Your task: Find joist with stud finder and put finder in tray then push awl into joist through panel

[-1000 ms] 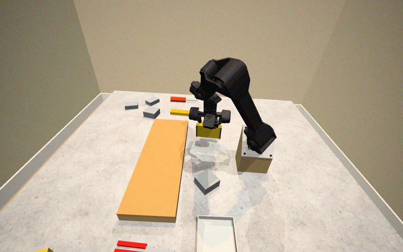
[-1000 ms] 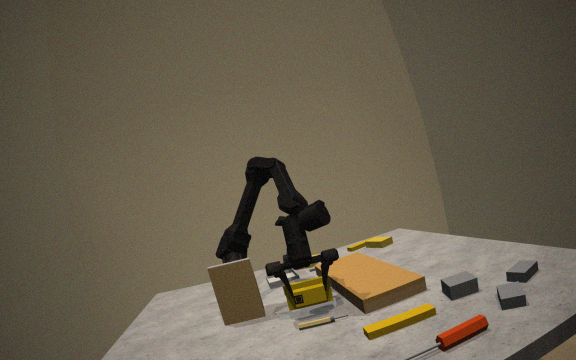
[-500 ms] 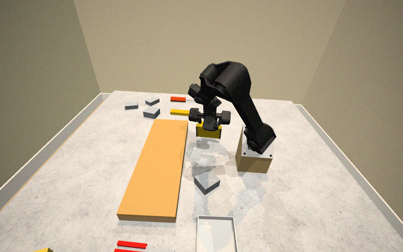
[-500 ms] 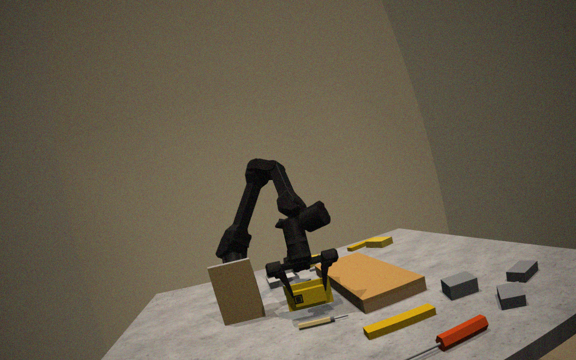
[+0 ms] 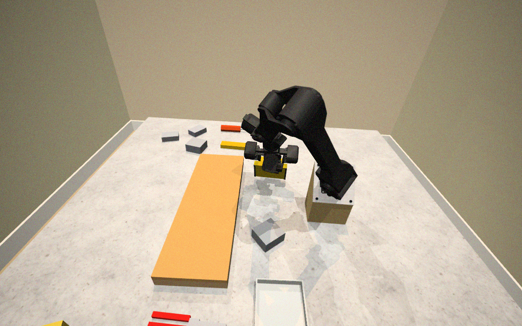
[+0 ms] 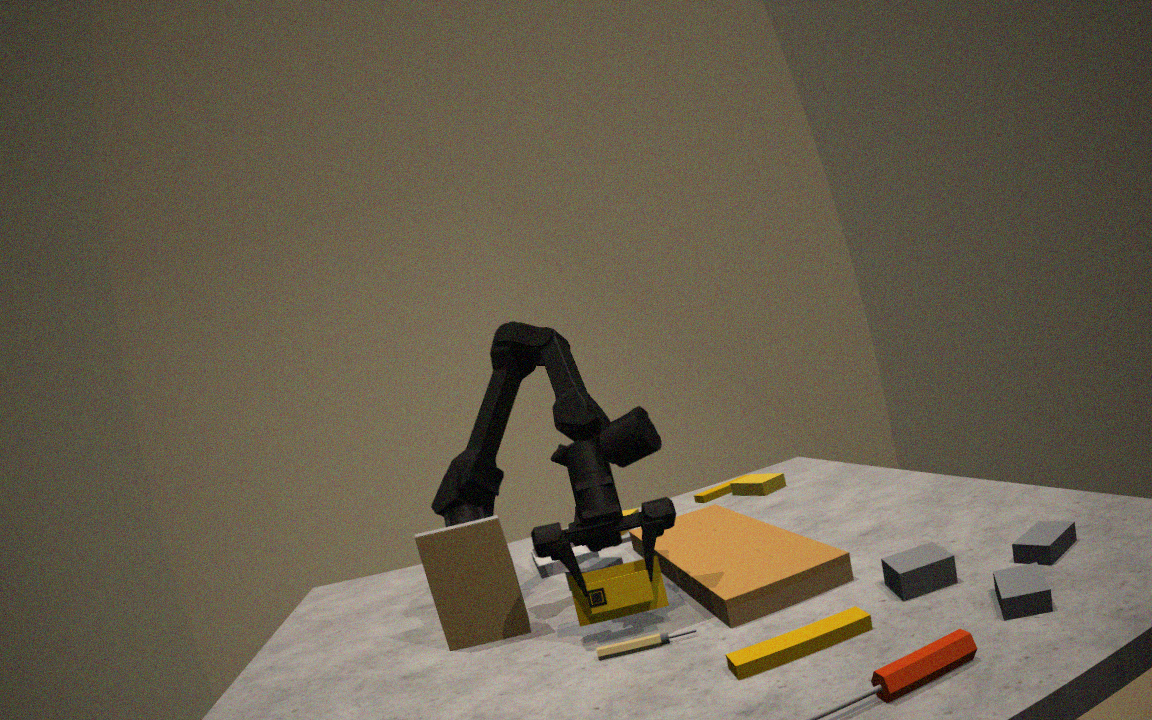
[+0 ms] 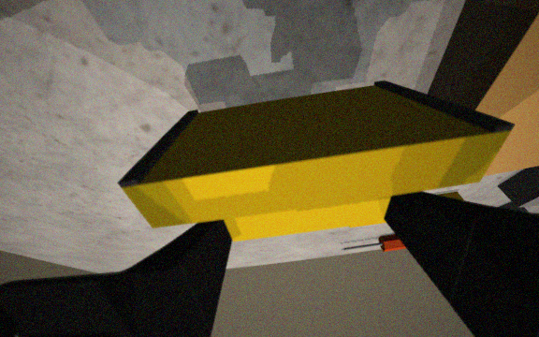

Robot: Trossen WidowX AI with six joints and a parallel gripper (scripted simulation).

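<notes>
Right now my gripper tip is 10 mm to the right of the stud finder, 10 mm past it and 10 mm above it. The rest, counted from my gripper tip: square light (30 mm behind, 10 mm to the right); then white tray (510 mm to the left, 60 mm below); then wooden-handled awl (70 mm below, 50 mm to the right, 20 mm ahead).
</notes>
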